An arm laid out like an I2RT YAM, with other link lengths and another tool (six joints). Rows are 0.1 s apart.
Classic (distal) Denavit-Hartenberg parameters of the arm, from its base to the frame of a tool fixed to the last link. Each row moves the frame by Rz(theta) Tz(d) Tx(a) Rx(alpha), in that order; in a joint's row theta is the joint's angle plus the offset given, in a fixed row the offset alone. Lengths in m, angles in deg.
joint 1: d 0.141; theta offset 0; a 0.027; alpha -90
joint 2: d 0; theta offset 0; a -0.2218; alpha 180
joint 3: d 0; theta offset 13.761; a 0.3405; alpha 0
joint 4: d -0.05; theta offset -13.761; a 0.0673; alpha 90
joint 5: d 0.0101; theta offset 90; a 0; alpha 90
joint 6: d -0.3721; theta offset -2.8; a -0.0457; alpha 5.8
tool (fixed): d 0.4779; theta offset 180; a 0; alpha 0
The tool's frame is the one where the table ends.
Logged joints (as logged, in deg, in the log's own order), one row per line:
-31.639 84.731 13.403 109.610 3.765 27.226
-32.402 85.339 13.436 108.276 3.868 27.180
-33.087 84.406 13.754 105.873 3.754 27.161
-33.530 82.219 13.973 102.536 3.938 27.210
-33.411 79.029 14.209 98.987 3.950 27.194
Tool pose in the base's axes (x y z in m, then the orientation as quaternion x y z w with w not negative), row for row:
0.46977 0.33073 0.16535 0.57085 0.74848 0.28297 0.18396
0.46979 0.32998 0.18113 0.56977 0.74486 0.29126 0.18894
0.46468 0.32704 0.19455 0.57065 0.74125 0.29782 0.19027
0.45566 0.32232 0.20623 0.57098 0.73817 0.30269 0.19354
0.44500 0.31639 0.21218 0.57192 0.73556 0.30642 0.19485
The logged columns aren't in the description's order. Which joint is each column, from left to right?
Columns, left to right: joint 4, joint 3, joint 6, joint 2, joint 5, joint 1.
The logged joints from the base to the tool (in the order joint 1, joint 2, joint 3, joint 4, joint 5, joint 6), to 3 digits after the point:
27.226 109.610 84.731 -31.639 3.765 13.403
27.180 108.276 85.339 -32.402 3.868 13.436
27.161 105.873 84.406 -33.087 3.754 13.754
27.210 102.536 82.219 -33.530 3.938 13.973
27.194 98.987 79.029 -33.411 3.950 14.209

